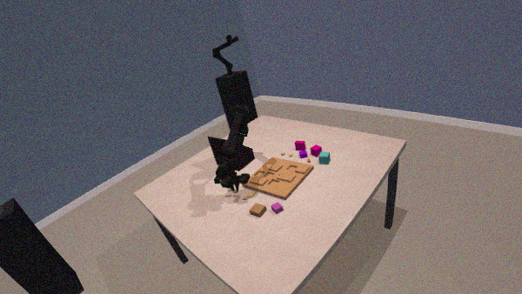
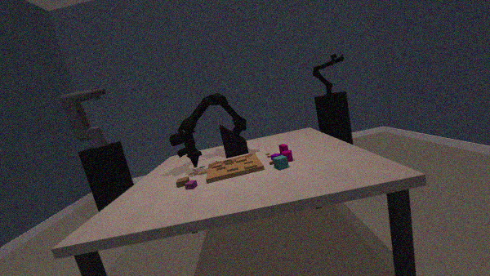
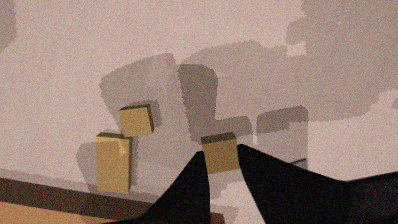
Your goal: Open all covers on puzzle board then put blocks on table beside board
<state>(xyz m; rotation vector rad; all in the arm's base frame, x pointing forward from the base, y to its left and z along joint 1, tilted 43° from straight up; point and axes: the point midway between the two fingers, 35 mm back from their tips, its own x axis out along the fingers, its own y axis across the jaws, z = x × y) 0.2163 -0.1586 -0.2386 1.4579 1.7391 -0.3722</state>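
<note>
The tiny grey block is 8 cm behind my gripper tip, 3 cm to the left of it and 3 cm below it. Round my gripper tip: small orange block: 43 cm to the left, 20 cm ahead, 3 cm below; then brown block: 19 cm ahead, 5 cm to the right, 2 cm below; then teal block: 46 cm to the left, 29 cm ahead, 1 cm below.
</note>
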